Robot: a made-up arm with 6 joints. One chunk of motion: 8 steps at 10 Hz.
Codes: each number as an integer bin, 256 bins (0 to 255) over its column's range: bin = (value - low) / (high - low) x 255, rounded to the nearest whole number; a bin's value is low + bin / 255 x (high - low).
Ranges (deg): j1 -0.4..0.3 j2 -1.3..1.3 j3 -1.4..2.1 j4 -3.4..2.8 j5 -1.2..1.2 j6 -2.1..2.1
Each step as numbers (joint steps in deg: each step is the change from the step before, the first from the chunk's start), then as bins.
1 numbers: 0.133 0.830 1.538 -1.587 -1.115 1.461
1 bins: 194 209 214 75 9 216
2 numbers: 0.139 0.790 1.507 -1.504 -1.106 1.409
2 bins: 196 205 212 78 10 213
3 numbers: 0.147 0.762 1.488 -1.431 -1.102 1.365
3 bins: 199 202 210 81 10 210
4 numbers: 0.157 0.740 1.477 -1.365 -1.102 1.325
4 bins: 203 200 210 84 10 208
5 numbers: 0.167 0.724 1.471 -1.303 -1.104 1.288
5 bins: 207 199 209 86 10 206
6 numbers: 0.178 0.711 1.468 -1.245 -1.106 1.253
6 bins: 211 197 209 89 10 204
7 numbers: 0.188 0.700 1.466 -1.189 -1.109 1.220
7 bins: 214 196 209 91 10 202
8 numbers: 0.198 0.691 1.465 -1.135 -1.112 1.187
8 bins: 218 195 209 93 9 200
